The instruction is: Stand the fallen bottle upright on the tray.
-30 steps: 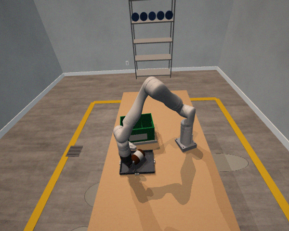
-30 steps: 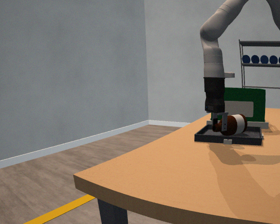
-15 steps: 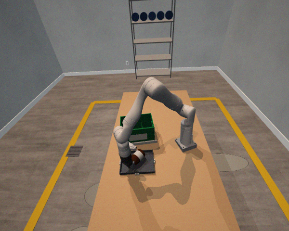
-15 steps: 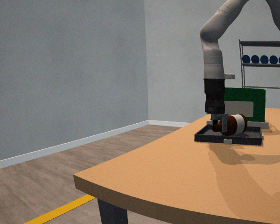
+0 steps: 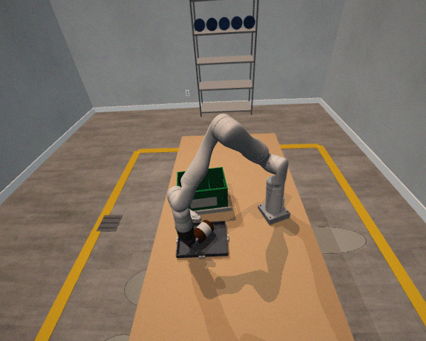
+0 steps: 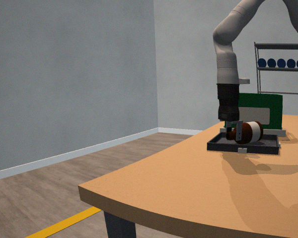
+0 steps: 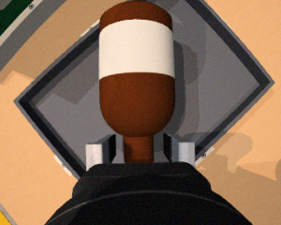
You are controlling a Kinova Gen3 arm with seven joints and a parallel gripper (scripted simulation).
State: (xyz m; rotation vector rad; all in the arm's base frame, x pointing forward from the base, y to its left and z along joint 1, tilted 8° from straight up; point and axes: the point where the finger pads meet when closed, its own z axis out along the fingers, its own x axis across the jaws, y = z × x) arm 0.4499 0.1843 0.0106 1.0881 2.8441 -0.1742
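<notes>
Right now the brown bottle is 3 cm behind my hand, 4 cm to the right of it and 1 cm below it. Also, from my hand: green crate 6 cm behind, 31 cm to the right, 4 cm above; dark tray 5 cm behind, 4 cm to the right, 4 cm below.
</notes>
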